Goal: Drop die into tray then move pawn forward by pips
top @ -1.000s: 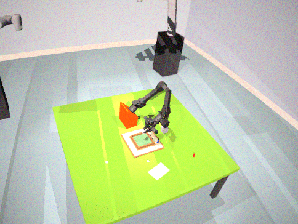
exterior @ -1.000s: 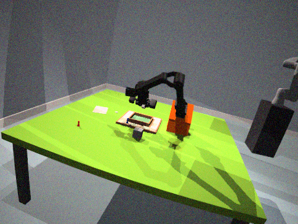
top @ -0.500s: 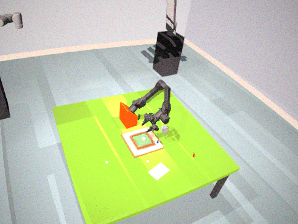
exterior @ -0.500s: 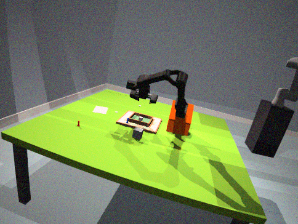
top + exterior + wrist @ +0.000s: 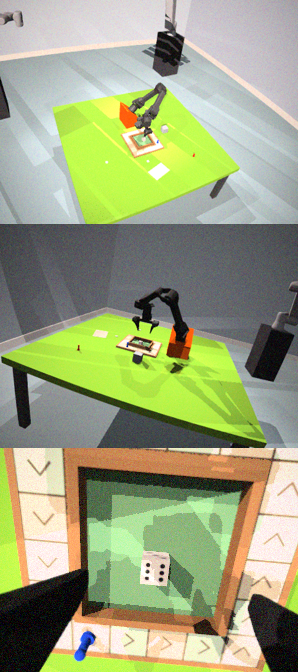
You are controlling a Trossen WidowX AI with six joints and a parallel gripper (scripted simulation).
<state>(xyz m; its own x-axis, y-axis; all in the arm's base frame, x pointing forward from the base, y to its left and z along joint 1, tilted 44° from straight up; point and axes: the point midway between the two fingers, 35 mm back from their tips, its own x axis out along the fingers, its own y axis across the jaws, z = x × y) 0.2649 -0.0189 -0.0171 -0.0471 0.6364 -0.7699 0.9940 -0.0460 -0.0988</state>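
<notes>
The blue pawn lies 11 cm to the left of my gripper tip, 8 cm below it and 8 cm ahead of it. The rest, counted from my gripper tip: green dice tray 10 cm below, 1 cm to the left, 1 cm ahead; grey cube 26 cm to the left, 8 cm below, 2 cm behind; white die 8 cm below, 2 cm to the left, 1 cm ahead.
</notes>
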